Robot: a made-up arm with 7 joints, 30 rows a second.
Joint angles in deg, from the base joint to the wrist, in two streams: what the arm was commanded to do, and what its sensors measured. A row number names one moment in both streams.
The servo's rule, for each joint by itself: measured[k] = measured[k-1] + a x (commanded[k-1-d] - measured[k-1]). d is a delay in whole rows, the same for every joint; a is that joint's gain. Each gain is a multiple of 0.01, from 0.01 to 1. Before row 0 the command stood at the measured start. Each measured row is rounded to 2 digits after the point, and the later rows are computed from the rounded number. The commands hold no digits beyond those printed.
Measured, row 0:
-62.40 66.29 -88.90 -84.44 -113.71 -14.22 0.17
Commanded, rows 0 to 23:
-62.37 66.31 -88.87 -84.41 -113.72 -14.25 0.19
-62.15 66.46 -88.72 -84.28 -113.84 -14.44 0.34
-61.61 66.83 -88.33 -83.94 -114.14 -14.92 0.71
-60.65 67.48 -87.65 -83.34 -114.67 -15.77 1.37
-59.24 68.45 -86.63 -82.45 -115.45 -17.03 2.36
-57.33 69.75 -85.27 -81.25 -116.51 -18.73 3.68
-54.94 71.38 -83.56 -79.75 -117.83 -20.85 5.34
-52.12 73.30 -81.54 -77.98 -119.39 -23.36 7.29
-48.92 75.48 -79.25 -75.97 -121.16 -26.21 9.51
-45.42 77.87 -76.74 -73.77 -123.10 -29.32 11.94
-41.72 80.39 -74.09 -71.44 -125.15 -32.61 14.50
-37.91 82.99 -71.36 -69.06 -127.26 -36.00 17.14
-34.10 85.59 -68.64 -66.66 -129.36 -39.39 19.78
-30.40 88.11 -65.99 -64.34 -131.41 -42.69 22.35
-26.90 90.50 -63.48 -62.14 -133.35 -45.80 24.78
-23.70 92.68 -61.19 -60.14 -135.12 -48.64 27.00
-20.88 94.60 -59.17 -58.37 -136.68 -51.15 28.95
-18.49 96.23 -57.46 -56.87 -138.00 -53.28 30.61
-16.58 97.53 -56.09 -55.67 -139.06 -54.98 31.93
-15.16 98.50 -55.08 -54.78 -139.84 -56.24 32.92
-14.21 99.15 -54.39 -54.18 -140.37 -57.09 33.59
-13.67 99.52 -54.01 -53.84 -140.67 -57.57 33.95
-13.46 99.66 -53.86 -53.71 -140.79 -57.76 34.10
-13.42 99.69 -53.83 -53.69 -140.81 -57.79 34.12
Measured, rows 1 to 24:
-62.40 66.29 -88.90 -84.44 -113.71 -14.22 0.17
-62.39 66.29 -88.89 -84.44 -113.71 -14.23 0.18
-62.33 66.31 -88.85 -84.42 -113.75 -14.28 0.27
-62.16 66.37 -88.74 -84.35 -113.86 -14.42 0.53
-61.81 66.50 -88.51 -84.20 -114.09 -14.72 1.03
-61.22 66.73 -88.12 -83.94 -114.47 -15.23 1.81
-60.33 67.09 -87.52 -83.54 -115.04 -16.00 2.91
-59.09 67.60 -86.69 -82.97 -115.82 -17.07 4.34
-57.49 68.28 -85.61 -82.22 -116.82 -18.45 6.08
-55.52 69.14 -84.27 -81.28 -118.04 -20.16 8.10
-53.20 70.19 -82.69 -80.15 -119.46 -22.18 10.37
-50.56 71.41 -80.88 -78.84 -121.05 -24.47 12.81
-47.65 72.80 -78.88 -77.37 -122.79 -27.01 15.36
-44.53 74.33 -76.73 -75.76 -124.63 -29.73 17.97
-41.28 75.98 -74.47 -74.05 -126.53 -32.58 20.55
-37.97 77.72 -72.16 -72.26 -128.44 -35.49 23.05
-34.69 79.52 -69.86 -70.44 -130.31 -38.38 25.38
-31.51 81.33 -67.62 -68.63 -132.09 -41.19 27.49
-28.52 83.12 -65.49 -66.87 -133.74 -43.85 29.33
-25.77 84.85 -63.52 -65.19 -135.23 -46.30 30.86
-23.33 86.49 -61.75 -63.63 -136.52 -48.49 32.08
-21.23 88.01 -60.20 -62.21 -137.60 -50.38 32.97
-19.49 89.39 -58.90 -60.95 -138.46 -51.96 33.55
-18.10 90.62 -57.84 -59.86 -139.11 -53.24 33.87
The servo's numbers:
d 1
a 0.23 0.12 0.21 0.15 0.28 0.22 0.59

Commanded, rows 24 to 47:
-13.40 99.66 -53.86 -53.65 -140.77 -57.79 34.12
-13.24 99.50 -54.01 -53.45 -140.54 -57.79 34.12
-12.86 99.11 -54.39 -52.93 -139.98 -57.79 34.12
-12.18 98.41 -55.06 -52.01 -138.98 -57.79 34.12
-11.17 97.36 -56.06 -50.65 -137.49 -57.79 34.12
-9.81 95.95 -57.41 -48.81 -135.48 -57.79 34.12
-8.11 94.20 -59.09 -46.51 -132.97 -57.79 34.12
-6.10 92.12 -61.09 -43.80 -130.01 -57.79 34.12
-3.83 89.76 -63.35 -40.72 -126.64 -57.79 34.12
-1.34 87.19 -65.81 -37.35 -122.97 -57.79 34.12
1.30 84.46 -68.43 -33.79 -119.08 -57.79 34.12
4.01 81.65 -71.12 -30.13 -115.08 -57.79 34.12
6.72 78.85 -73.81 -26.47 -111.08 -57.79 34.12
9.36 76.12 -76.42 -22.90 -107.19 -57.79 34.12
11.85 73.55 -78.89 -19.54 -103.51 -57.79 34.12
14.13 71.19 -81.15 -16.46 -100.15 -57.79 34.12
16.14 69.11 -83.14 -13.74 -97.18 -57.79 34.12
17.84 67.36 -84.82 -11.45 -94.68 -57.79 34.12
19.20 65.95 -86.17 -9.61 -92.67 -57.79 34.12
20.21 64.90 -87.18 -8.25 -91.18 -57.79 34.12
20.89 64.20 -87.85 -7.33 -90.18 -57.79 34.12
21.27 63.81 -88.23 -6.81 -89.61 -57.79 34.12
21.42 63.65 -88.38 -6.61 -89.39 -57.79 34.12
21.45 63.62 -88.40 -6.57 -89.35 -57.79 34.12
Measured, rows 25 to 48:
-17.02 91.71 -57.00 -58.93 -139.59 -54.24 34.02
-16.19 92.66 -56.34 -58.14 -139.92 -55.02 34.08
-15.51 93.48 -55.85 -57.44 -140.09 -55.63 34.10
-14.90 94.16 -55.54 -56.76 -140.06 -56.11 34.11
-14.27 94.67 -55.44 -56.05 -139.76 -56.48 34.12
-13.56 94.99 -55.57 -55.24 -139.12 -56.77 34.12
-12.70 95.11 -55.96 -54.28 -138.10 -56.99 34.12
-11.64 95.00 -56.62 -53.11 -136.66 -57.17 34.12
-10.37 94.65 -57.56 -51.71 -134.80 -57.31 34.12
-8.87 94.06 -58.78 -50.06 -132.52 -57.42 34.12
-7.14 93.24 -60.26 -48.15 -129.85 -57.50 34.12
-5.20 92.19 -61.98 -46.00 -126.83 -57.56 34.12
-3.08 90.93 -63.90 -43.62 -123.54 -57.61 34.12
-0.83 89.48 -65.98 -41.05 -120.05 -57.65 34.12
1.51 87.88 -68.17 -38.33 -116.45 -57.68 34.12
3.89 86.16 -70.42 -35.51 -112.83 -57.70 34.12
6.25 84.36 -72.67 -32.65 -109.28 -57.72 34.12
8.52 82.53 -74.87 -29.81 -105.89 -57.74 34.12
10.66 80.71 -76.96 -27.06 -102.75 -57.75 34.12
12.62 78.94 -78.89 -24.44 -99.93 -57.76 34.12
14.37 77.26 -80.63 -22.01 -97.48 -57.77 34.12
15.87 75.69 -82.15 -19.81 -95.44 -57.77 34.12
17.11 74.26 -83.43 -17.86 -93.81 -57.77 34.12
18.10 72.99 -84.47 -16.17 -92.57 -57.77 34.12

